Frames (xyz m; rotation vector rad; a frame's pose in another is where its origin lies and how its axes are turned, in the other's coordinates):
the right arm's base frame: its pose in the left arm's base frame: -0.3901 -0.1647 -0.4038 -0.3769 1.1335 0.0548
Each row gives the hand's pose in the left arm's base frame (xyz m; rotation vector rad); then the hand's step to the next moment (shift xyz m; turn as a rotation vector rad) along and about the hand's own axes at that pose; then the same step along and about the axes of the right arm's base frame.
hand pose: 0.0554 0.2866 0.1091 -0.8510 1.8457 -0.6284
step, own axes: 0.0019 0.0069 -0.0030 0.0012 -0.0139 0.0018
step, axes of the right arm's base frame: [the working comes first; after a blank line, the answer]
step, axes of the left arm's base frame: -0.0052 0.0030 -0.0049 0.0052 -0.0097 0.0088

0.0017 0.0053 -0.0054 -0.0042 -0.0126 0.0047
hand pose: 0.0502 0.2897 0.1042 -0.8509 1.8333 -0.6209
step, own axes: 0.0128 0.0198 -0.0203 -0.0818 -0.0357 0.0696
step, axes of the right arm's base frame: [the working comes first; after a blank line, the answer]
step, axes of the left arm's base frame: -0.0277 0.0032 -0.0138 0.0963 0.0387 0.0452

0.0000 0.0131 -0.0282 -0.0047 0.0019 0.1131
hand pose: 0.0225 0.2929 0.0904 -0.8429 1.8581 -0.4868
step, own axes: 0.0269 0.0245 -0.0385 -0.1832 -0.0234 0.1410
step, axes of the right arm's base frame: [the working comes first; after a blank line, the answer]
step, axes of the left arm's base frame: -0.0501 -0.0047 -0.0167 0.1832 0.1243 0.0705

-0.0059 0.0117 -0.0513 -0.0024 0.0551 0.2257
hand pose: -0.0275 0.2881 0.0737 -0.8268 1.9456 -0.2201
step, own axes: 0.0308 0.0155 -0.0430 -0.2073 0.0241 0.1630
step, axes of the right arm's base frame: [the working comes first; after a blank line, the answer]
step, axes of the left arm's base frame: -0.0523 -0.0158 -0.0075 0.1872 0.1794 0.0539

-0.0134 -0.0007 -0.0535 0.0060 0.1101 0.2408
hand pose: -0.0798 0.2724 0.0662 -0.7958 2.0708 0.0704
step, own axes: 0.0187 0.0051 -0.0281 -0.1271 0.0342 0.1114
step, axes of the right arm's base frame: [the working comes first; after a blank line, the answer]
step, axes of the left arm's base frame: -0.0307 -0.0149 0.0015 0.1122 0.1292 0.0215

-0.0123 -0.0072 -0.0310 0.0100 0.0892 0.1473
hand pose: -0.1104 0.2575 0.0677 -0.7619 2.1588 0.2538
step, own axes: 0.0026 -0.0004 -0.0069 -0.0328 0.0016 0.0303
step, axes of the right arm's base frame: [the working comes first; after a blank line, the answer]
step, axes of the left arm's base frame: -0.0054 -0.0043 0.0025 0.0343 0.0282 0.0051

-0.0039 -0.0035 -0.0052 0.0060 0.0171 0.0408
